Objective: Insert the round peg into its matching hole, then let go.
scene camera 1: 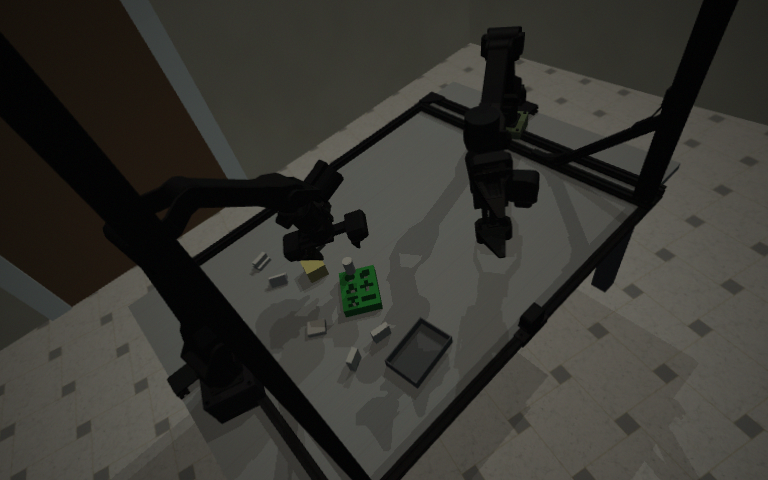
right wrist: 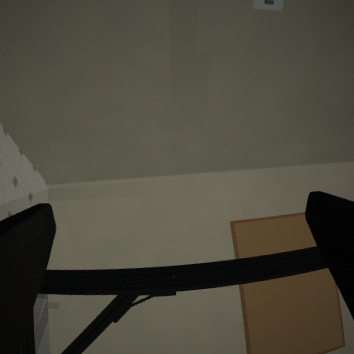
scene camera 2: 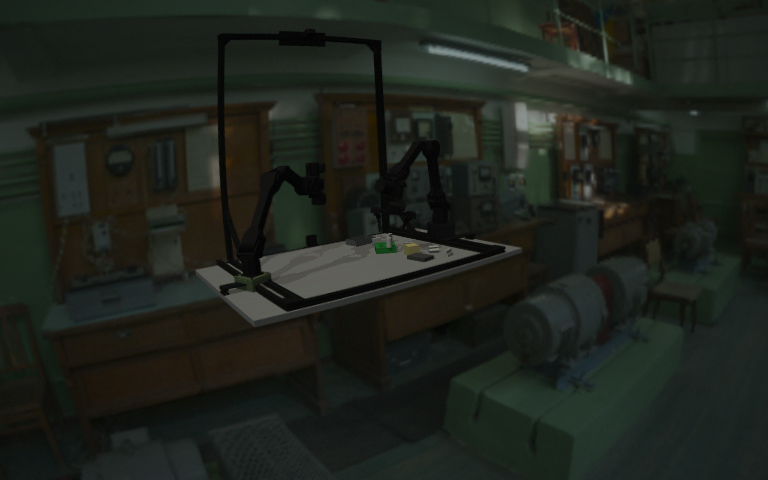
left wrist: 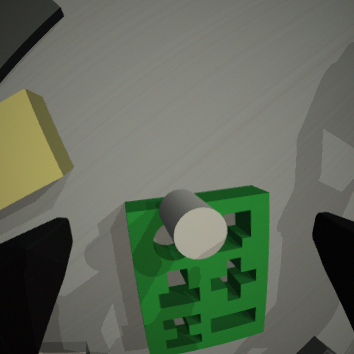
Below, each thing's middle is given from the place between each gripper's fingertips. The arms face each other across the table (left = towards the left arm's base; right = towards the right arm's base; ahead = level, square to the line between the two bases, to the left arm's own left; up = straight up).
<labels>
Right now my left hand is 6 cm past the green hole board (scene camera 1: 366, 301), 2 cm to the right of it and 7 cm above it. Round my left hand: yellow block (left wrist: 40, 157): 8 cm ahead, 4 cm to the left, 7 cm below; then dark tray (scene camera 1: 414, 357): 27 cm behind, 6 cm to the left, 7 cm below; then dark flat plate (left wrist: 29, 29): 16 cm ahead, 8 cm below.
The dark tray is 29 cm below my right hand, 13 cm to the left of it and 10 cm ahead of it. The rest, counted from my right hand: green hole board: 30 cm ahead, 29 cm below, 10 cm to the left; then yellow block: 44 cm ahead, 28 cm below, 12 cm to the left; then dark flat plate: 53 cm ahead, 29 cm below, 8 cm to the left.
</labels>
